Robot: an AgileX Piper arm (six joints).
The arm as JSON. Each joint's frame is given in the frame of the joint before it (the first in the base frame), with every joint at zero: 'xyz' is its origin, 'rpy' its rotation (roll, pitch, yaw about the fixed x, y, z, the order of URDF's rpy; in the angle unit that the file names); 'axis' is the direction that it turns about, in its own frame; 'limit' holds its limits. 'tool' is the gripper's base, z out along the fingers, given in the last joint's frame.
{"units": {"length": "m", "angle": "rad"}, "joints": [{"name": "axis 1", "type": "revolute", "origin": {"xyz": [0.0, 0.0, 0.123], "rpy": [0.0, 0.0, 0.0]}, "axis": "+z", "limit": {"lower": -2.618, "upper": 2.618}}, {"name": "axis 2", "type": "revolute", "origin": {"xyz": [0.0, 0.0, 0.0], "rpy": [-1.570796, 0.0, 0.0]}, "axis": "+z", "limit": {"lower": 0.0, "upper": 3.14}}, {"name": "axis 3", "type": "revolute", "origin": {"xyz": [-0.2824, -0.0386, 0.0], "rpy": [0.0, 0.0, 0.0]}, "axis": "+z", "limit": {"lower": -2.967, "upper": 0.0}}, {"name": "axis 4", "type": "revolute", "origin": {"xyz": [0.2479, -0.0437, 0.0], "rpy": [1.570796, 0.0, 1.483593]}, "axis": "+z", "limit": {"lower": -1.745, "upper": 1.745}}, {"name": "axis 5", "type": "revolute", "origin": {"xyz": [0.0, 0.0, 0.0], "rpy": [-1.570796, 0.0, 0.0]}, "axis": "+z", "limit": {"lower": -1.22, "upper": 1.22}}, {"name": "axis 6", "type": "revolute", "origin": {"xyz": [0.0, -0.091, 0.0], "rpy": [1.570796, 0.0, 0.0]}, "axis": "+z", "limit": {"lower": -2.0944, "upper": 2.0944}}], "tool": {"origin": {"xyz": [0.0, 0.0, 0.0], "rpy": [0.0, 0.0, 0.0]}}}
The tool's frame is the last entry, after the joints.
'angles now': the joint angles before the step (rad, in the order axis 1, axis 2, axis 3, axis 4, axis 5, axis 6). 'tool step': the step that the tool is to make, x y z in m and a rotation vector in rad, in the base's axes. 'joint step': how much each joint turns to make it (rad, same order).
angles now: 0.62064 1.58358 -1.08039 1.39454 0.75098 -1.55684
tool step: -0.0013 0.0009 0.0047 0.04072 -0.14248 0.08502
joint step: -0.00564 0.00000 0.00016 0.06973 0.04282 -0.21131
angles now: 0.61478 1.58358 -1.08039 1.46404 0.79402 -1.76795
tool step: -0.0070 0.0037 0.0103 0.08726 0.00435 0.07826
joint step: 0.00274 -0.00183 -0.00954 0.07526 0.09600 -0.05661
